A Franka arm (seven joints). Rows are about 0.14 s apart.
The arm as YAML. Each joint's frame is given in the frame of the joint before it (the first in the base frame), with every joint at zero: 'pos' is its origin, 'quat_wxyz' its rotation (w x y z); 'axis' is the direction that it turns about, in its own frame. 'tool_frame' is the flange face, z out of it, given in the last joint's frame.
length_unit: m
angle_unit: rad
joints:
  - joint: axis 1
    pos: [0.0, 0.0, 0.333]
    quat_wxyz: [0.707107, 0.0, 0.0, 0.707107]
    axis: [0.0, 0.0, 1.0]
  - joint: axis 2
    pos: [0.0, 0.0, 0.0]
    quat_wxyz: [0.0, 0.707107, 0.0, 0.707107]
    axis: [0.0, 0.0, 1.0]
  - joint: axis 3
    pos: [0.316, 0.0, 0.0]
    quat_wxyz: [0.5, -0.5, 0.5, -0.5]
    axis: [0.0, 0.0, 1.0]
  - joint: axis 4
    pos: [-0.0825, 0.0, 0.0]
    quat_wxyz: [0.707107, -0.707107, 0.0, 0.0]
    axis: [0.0, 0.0, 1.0]
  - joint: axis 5
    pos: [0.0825, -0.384, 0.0]
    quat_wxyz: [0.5, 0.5, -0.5, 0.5]
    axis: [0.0, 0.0, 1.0]
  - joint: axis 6
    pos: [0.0, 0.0, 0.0]
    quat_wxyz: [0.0, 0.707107, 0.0, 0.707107]
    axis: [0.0, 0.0, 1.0]
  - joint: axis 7
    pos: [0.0, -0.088, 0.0]
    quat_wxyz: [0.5, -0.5, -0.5, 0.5]
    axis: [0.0, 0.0, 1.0]
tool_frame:
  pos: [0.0, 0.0, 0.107]
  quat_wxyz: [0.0, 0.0, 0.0, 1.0]
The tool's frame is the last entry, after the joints.
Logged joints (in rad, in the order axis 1, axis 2, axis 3, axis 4, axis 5, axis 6, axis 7), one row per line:
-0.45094, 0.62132, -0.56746, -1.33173, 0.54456, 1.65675, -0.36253
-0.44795, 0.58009, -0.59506, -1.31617, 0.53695, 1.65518, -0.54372
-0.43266, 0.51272, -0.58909, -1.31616, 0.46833, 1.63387, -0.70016
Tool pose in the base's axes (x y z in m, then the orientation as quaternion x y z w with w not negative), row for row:
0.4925, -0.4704, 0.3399, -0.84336, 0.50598, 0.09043, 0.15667
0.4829, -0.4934, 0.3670, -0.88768, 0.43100, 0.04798, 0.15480
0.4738, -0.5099, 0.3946, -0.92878, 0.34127, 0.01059, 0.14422
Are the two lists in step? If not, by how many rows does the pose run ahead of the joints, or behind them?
The pose runs 2 rows behind the joints: the pose in row i belongs to the joints in row i - 2.
